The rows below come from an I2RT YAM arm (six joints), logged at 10 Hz.
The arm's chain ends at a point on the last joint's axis. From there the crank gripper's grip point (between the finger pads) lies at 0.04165 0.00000 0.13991 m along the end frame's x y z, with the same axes.
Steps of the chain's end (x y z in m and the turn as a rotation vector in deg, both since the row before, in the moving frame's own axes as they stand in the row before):
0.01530 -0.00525 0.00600 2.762 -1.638 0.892
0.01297 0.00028 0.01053 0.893 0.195 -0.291
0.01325 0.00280 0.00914 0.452 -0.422 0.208
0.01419 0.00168 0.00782 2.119 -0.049 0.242
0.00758 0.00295 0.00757 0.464 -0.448 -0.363
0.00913 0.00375 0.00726 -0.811 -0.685 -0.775
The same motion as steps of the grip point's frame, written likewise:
0.01133 -0.01140 0.00699 2.762 -1.638 0.892
0.01344 -0.00211 0.01037 0.893 0.195 -0.291
0.01222 0.00184 0.00944 0.452 -0.422 0.208
0.01408 -0.00332 0.00776 2.119 -0.049 0.242
0.00648 0.00156 0.00789 0.464 -0.448 -0.363
0.00746 0.00518 0.00774 -0.811 -0.685 -0.775

